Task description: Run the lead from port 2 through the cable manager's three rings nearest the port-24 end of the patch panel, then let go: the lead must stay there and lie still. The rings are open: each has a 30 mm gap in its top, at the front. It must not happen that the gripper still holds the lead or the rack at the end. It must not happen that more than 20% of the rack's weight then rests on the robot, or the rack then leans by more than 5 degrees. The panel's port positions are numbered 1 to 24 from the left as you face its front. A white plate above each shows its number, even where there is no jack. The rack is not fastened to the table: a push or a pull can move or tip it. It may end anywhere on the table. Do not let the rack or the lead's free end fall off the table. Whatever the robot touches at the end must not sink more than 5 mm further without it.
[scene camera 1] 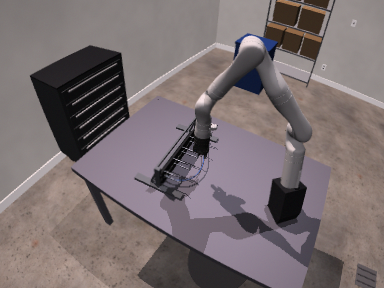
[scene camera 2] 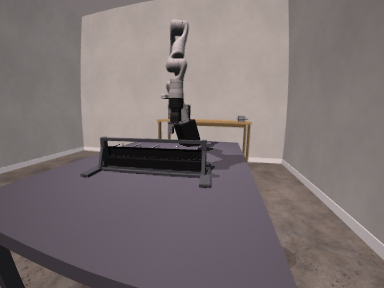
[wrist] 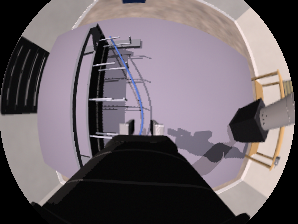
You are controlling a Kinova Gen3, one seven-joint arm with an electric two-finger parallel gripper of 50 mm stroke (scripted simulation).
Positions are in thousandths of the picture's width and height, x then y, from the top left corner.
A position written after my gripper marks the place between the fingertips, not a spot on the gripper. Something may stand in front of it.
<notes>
In view: my gripper (wrist: 478,560) and a rack (scene camera 2: 473,568).
The rack is seen too in scene camera 1 (scene camera 1: 415,606) and in the wrist view (wrist: 320,377).
</notes>
